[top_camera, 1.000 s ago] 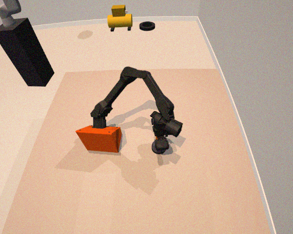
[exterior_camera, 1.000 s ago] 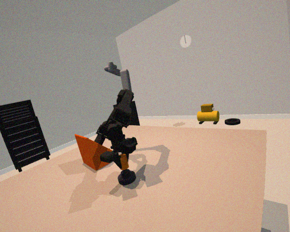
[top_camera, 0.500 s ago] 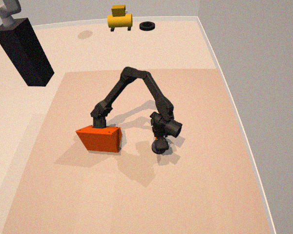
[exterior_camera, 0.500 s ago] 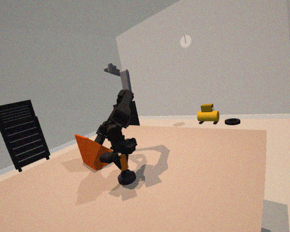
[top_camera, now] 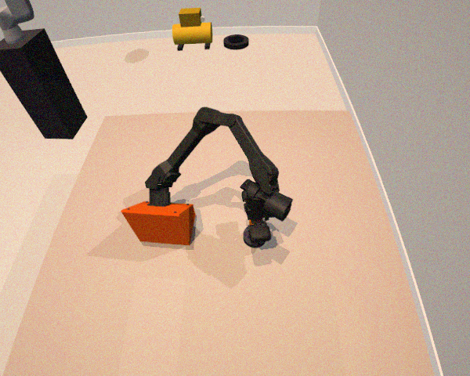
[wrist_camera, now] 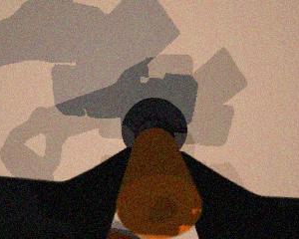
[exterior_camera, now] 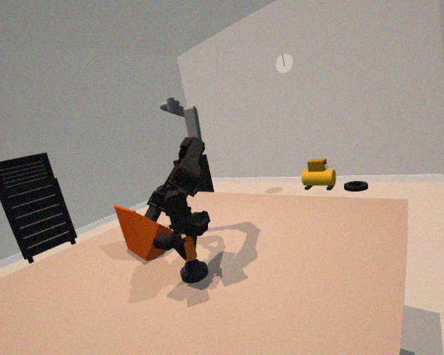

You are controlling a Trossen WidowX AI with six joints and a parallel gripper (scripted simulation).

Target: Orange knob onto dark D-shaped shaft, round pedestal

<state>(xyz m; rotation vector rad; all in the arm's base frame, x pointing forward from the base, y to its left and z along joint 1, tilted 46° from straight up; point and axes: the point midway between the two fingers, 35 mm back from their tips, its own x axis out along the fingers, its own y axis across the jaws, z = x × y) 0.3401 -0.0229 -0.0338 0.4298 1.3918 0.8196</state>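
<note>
Right now the orange knob is 2 cm above my gripper tip. The rest, counted from my gripper tip: dark round pedestal (4 cm below).
</note>
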